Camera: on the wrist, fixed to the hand. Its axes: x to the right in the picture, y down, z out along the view.
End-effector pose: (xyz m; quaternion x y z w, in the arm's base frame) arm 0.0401 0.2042 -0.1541 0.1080 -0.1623 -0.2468 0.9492
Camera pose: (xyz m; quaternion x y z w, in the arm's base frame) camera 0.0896 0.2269 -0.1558 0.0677 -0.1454 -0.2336 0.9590
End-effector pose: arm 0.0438 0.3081 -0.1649 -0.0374 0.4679 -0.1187 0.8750
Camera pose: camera 0.0478 0.3412 -0.2080 -0.0632 0.4810 -0.0823 0.8706
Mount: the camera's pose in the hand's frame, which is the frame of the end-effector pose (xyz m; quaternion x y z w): 0.0290 0.0404 -0.0223 -0.0413 0.0091 0.0197 0.9989
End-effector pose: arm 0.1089 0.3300 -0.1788 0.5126 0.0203 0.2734 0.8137
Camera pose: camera 0.1094 0.3750 -0.1480 0.4763 0.0063 0.2946 0.8284
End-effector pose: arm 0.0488 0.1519 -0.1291 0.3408 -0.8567 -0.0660 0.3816
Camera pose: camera 0.0290 0.1674 -0.0808 0.3084 -0.8563 -0.0907 0.4043
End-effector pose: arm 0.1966 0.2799 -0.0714 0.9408 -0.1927 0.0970 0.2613
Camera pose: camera 0.2044 0.2508 -0.0260 0.9243 -0.2127 0.1026 0.2997
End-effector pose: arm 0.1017 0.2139 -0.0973 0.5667 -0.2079 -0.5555 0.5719
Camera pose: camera 0.1458 0.1875 -0.0792 0.5434 -0.1907 -0.5471 0.6075
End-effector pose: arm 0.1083 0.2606 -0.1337 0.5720 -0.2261 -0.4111 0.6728
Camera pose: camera 0.1537 0.2504 -0.1053 0.5429 -0.2140 -0.4015 0.7059
